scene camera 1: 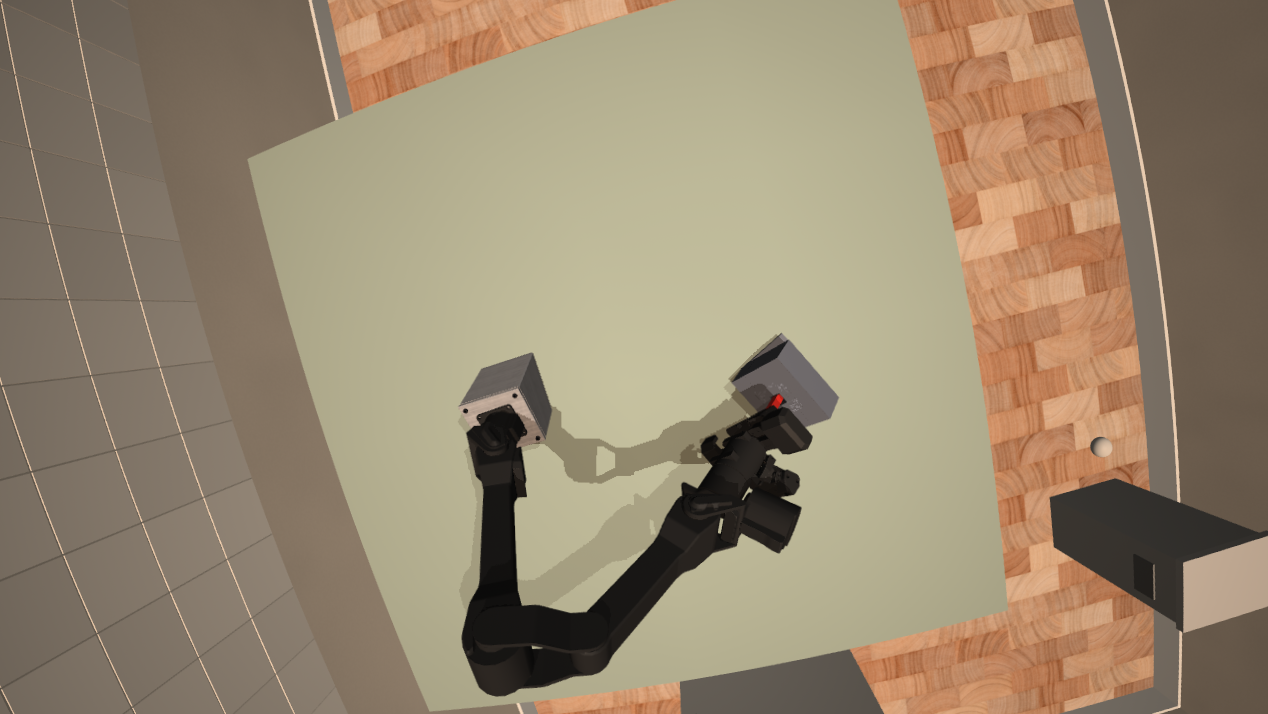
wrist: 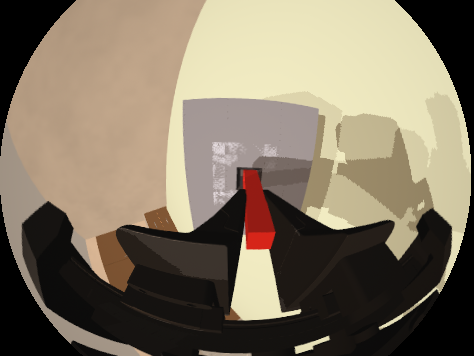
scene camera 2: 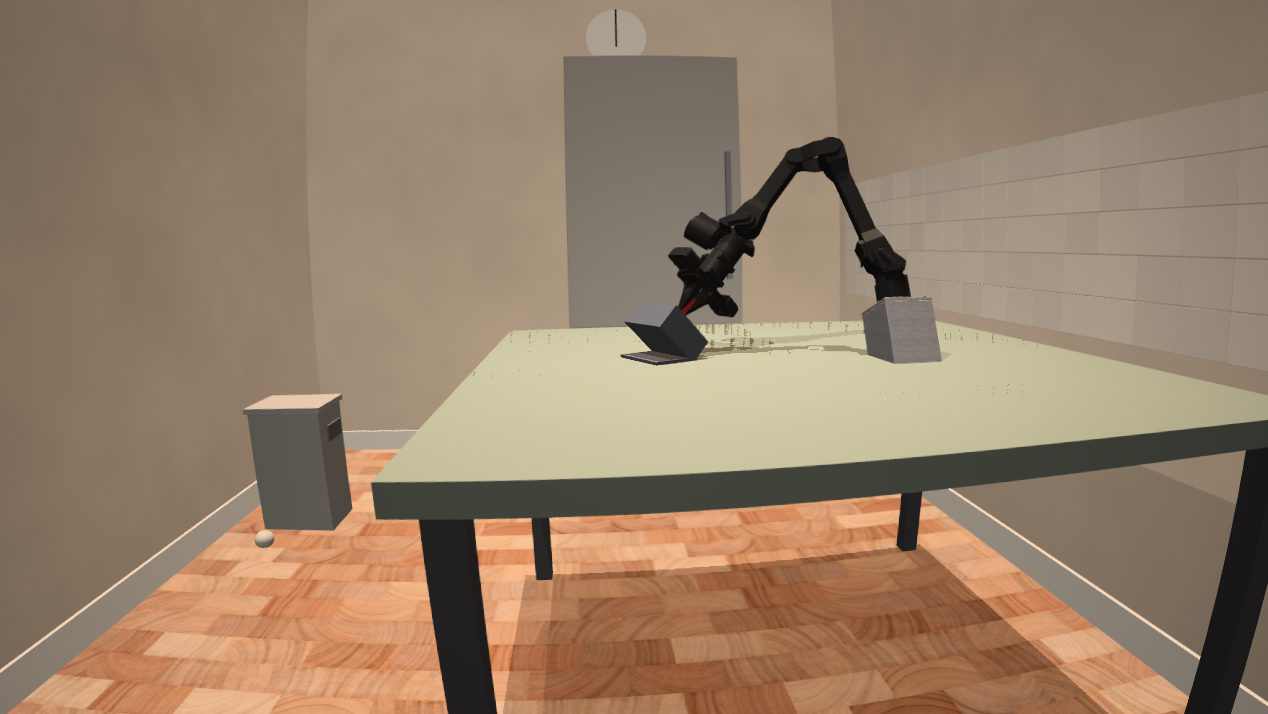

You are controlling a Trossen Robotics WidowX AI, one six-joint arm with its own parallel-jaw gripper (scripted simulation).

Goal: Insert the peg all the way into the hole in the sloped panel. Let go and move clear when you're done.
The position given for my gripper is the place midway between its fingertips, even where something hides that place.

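Note:
Red peg [wrist: 259,228], visible. My gripper [scene camera 1: 771,408], [scene camera 2: 681,312] and [wrist: 253,195].

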